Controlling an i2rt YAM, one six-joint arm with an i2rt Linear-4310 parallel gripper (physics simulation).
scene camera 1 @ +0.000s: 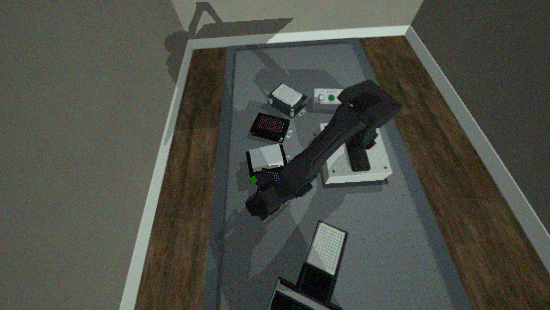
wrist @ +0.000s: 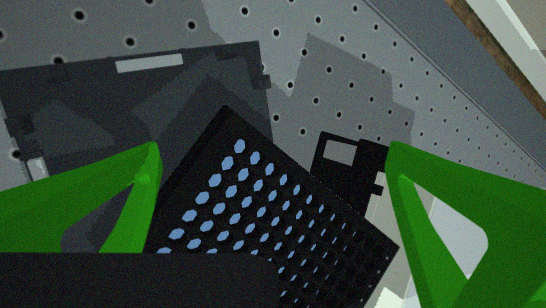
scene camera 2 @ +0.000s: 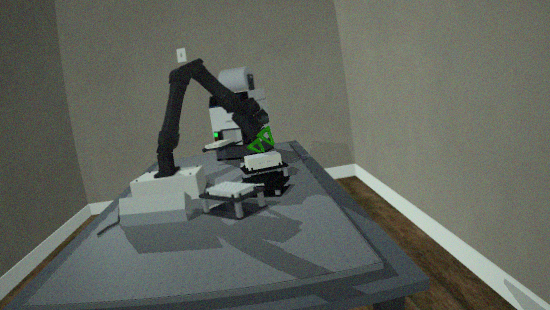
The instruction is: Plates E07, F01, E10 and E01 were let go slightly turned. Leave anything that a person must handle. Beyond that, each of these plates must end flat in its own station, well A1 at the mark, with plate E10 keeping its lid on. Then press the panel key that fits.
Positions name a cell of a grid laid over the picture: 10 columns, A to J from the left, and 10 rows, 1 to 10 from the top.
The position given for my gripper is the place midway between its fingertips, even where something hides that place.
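Note:
A blue-welled plate (wrist: E7) is visible, as is a silver plate (scene camera 1: F8); in the wrist view the silver plate is out of frame. My gripper (wrist: F6) is also visible.

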